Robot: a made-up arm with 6 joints.
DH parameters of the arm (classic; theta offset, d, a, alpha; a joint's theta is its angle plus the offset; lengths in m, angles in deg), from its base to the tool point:
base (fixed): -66.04 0 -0.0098 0
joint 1: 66.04 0.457 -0.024 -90
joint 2: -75.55 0 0.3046 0
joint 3: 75.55 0.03 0.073 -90
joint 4: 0 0.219 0.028 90
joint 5: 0 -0.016 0.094 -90
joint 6: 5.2 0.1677 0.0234 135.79
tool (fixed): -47.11 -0.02 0 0
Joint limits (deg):
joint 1: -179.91..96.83
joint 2: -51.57..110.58
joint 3: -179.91..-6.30
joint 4: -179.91..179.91
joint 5: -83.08..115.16
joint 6: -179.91..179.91
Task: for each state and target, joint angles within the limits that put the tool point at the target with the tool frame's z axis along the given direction. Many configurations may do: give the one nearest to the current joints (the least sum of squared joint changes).
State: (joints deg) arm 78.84 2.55 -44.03 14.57 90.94 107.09
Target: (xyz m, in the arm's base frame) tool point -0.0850 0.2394 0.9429 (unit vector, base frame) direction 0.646 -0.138 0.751
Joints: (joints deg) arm 96.83 -27.49 -95.13 38.10 58.81 87.30
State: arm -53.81 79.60 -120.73 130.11 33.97 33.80
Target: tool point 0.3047 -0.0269 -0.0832 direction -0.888 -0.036 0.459
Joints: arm -20.23 99.88 -107.13 179.91 13.20 55.65
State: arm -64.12 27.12 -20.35 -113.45 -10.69 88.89
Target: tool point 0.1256 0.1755 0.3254 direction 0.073 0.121 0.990
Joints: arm -19.87 36.40 -10.87 -124.68 -21.49 63.66
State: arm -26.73 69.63 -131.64 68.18 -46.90 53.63
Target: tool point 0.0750 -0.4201 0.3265 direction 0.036 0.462 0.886
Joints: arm -55.54 66.50 -110.50 107.26 -65.55 63.47
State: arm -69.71 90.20 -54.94 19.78 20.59 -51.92
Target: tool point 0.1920 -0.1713 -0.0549 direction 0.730 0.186 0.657
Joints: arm -39.40 86.54 -67.33 19.59 20.18 -28.38
